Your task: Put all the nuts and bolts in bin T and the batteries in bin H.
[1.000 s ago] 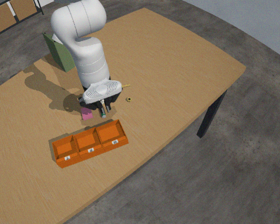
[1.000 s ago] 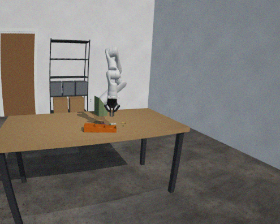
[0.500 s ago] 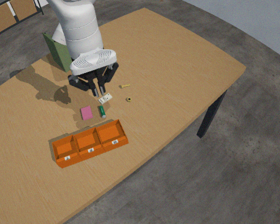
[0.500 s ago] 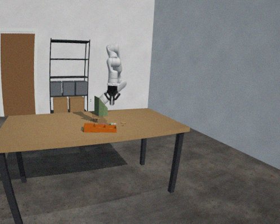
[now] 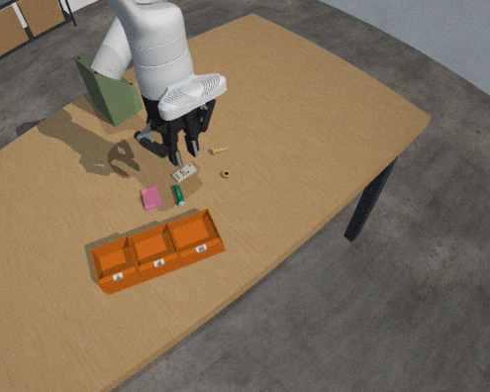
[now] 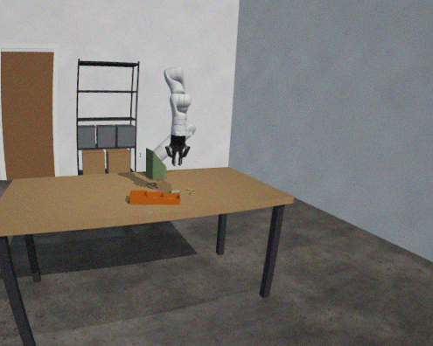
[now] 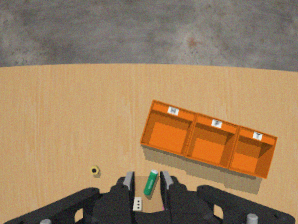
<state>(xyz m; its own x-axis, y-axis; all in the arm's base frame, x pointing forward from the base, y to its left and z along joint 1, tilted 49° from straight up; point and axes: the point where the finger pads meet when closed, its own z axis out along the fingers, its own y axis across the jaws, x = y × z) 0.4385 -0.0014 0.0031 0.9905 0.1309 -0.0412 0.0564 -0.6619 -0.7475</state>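
Now: hand 110 mm past the brass bolt, 120 mm to the right of it and 190 mm above it. The rest, counted from my hand: orange bin unit 30 mm ahead, 120 mm to the right, 170 mm below; then brass nut 40 mm behind, 100 mm to the left, 190 mm below; then green battery 60 mm behind, 10 mm to the right, 190 mm below.
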